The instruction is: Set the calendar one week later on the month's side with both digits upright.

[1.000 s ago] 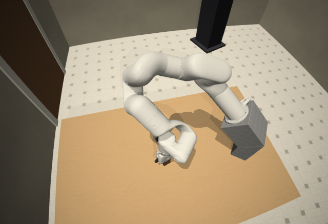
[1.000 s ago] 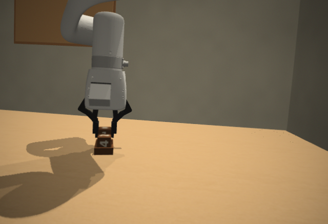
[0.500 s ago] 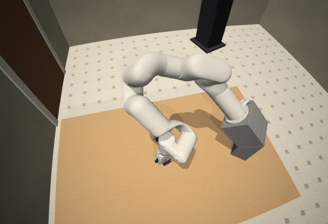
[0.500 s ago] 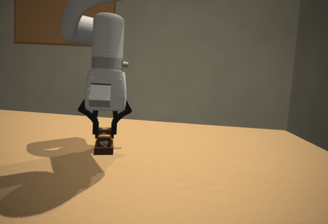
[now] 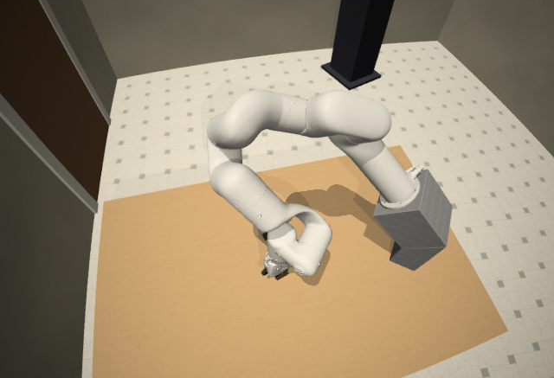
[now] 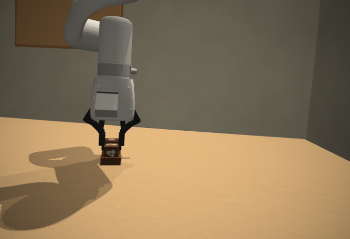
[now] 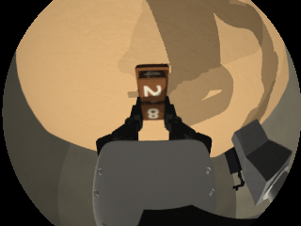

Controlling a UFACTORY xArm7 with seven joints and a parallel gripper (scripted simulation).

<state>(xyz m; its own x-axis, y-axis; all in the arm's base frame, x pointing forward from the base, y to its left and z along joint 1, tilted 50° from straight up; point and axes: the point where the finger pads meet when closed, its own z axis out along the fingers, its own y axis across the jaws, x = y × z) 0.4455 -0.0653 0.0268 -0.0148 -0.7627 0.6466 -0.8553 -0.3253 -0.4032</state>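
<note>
The brown tray is 20 mm to the right of my hand and 30 mm below it.
</note>
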